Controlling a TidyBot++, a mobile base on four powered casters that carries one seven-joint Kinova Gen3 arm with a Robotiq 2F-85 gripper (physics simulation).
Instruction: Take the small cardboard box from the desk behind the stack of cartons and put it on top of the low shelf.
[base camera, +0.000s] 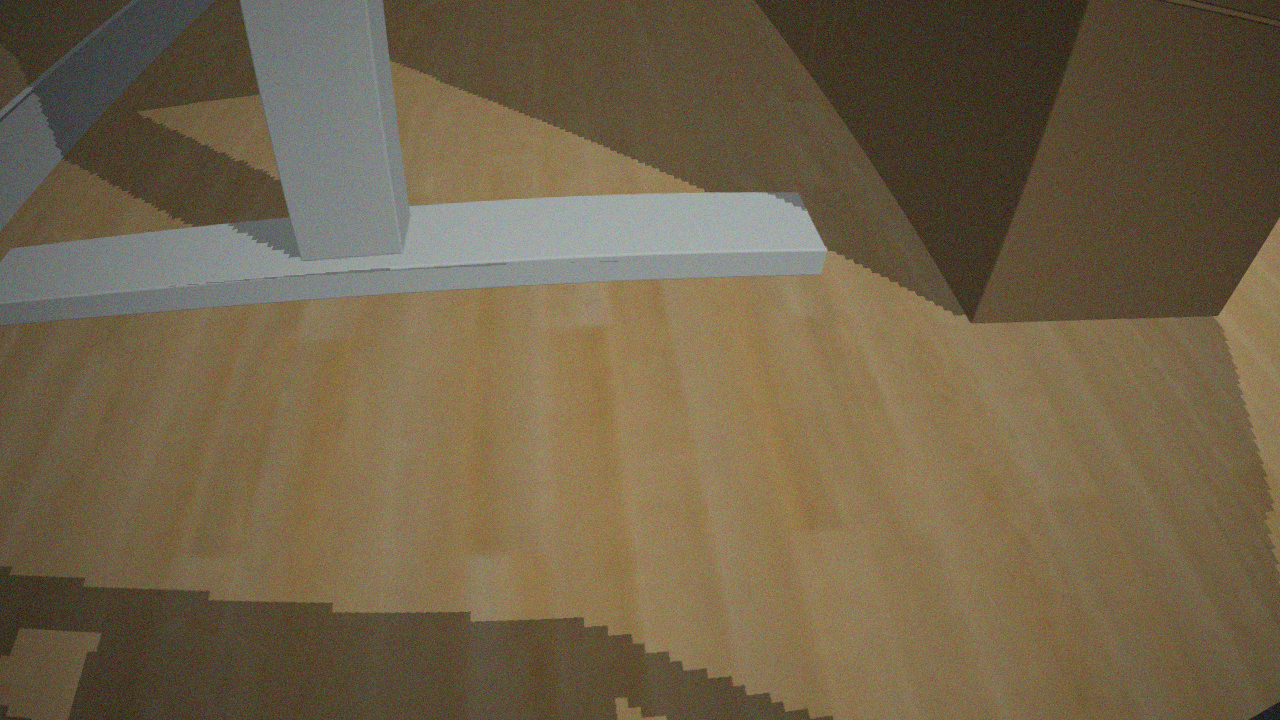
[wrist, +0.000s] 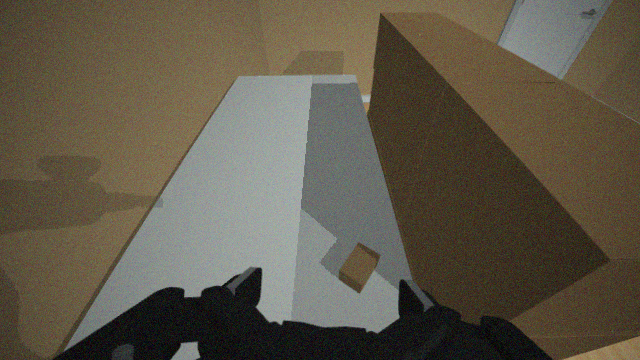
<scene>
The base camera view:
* stack of cartons: 1056, 167
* grey desk: 325, 83
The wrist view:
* my gripper: 328, 289
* small brown cardboard box: 357, 269
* stack of cartons: 508, 185
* grey desk: 285, 176
</scene>
